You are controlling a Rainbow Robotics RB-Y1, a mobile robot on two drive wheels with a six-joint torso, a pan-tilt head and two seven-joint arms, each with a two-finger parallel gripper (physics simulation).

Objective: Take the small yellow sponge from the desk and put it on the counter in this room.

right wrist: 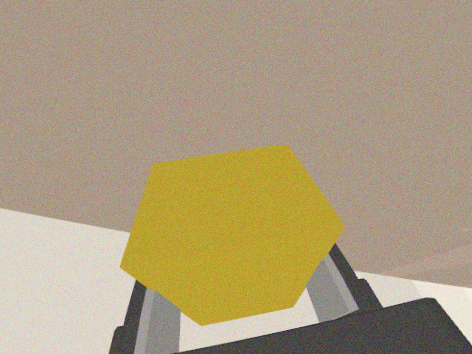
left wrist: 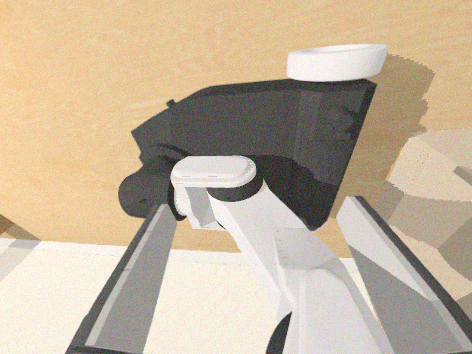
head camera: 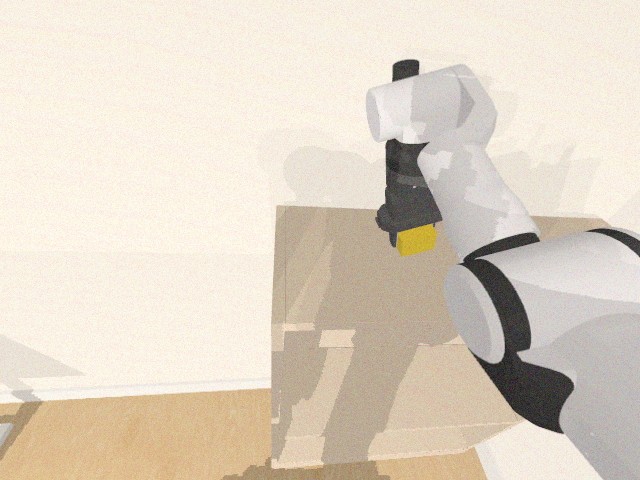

Labels:
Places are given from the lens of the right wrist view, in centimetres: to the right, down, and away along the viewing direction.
yellow sponge (right wrist: 226, 236): 0, 2, 5
beige bookshelf (right wrist: 368, 103): 5, -3, 6
The marked spots on the beige bookshelf and the yellow sponge are 7 cm apart.

